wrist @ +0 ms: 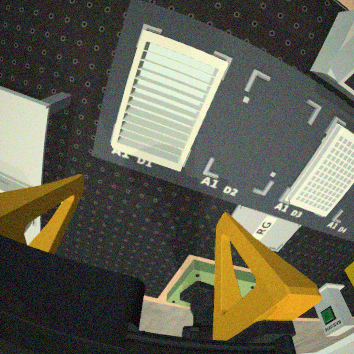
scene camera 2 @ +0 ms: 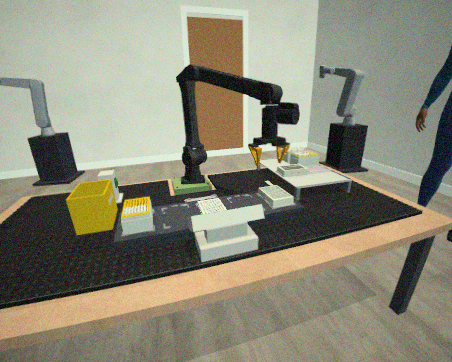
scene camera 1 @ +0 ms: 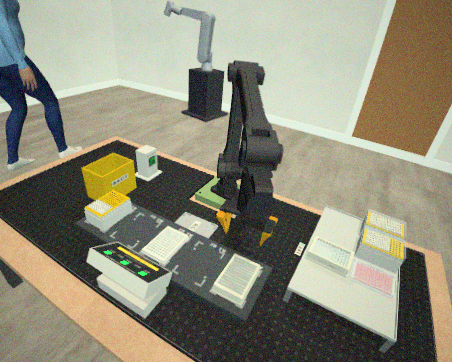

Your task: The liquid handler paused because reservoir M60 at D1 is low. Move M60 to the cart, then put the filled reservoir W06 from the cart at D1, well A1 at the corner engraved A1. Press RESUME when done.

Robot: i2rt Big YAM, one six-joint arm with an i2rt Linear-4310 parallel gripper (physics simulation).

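Places are measured from the arm's base along level axes (x back, y left, z down), in millimetres.
Where they show: gripper, fingertip midpoint: (wrist: 152,201) (scene camera 2: 268,164) (scene camera 1: 243,238); arm's base at its link origin: (wrist: 206,293) (scene camera 2: 193,181) (scene camera 1: 226,192).
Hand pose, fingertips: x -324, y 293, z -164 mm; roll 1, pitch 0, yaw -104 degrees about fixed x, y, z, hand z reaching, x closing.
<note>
Each offset is from my fingertips to the centre of the thing. "pt": to the spot under its first point. Level surfaces: height alone.
A cream ribbed reservoir @(dy +20, dx -32, dz +117 mm) (scene camera 1: 237,280) (scene camera 2: 276,195) (wrist: 167,102) lies flat at D1 on the dark deck @(dz +133 mm) (scene camera 1: 245,312) (wrist: 107,117), within corner brackets; pale liquid shows in its troughs. The engraved A1 is beside its lower left corner in the wrist view. Another reservoir @(dy +194, dx +218, dz +105 mm) (scene camera 1: 330,255) (scene camera 2: 291,170) lies on the white cart @(dy +256, dx +276, dz +148 mm) (scene camera 1: 340,302) (scene camera 2: 325,180) (wrist: 22,135). I cannot read M60 or W06 on either. My gripper (scene camera 1: 244,238) (scene camera 2: 269,164) (wrist: 152,201) is open and empty, high above the mat between deck and cart. A white post with a green button @(dy -666, dx +196, dz +116 mm) (scene camera 1: 152,161) (wrist: 328,314) stands behind the deck.
The cart also holds yellow-topped tip racks @(dy +316, dx +337, dz +63 mm) (scene camera 1: 384,243) and a pink plate @(dy +329, dx +230, dz +113 mm) (scene camera 1: 374,277). A white well plate @(dy -224, dx -75, dz +125 mm) (scene camera 1: 165,245) (wrist: 327,172) sits at D3. A tip rack @(dy -468, dx -118, dz +100 mm) (scene camera 1: 107,210) (scene camera 2: 136,215), yellow bin @(dy -653, dx +0, dz +113 mm) (scene camera 1: 107,177) (scene camera 2: 92,210) and white console @(pt dy -171, dx -233, dz +50 mm) (scene camera 1: 130,267) (scene camera 2: 227,235) stand around the deck.
</note>
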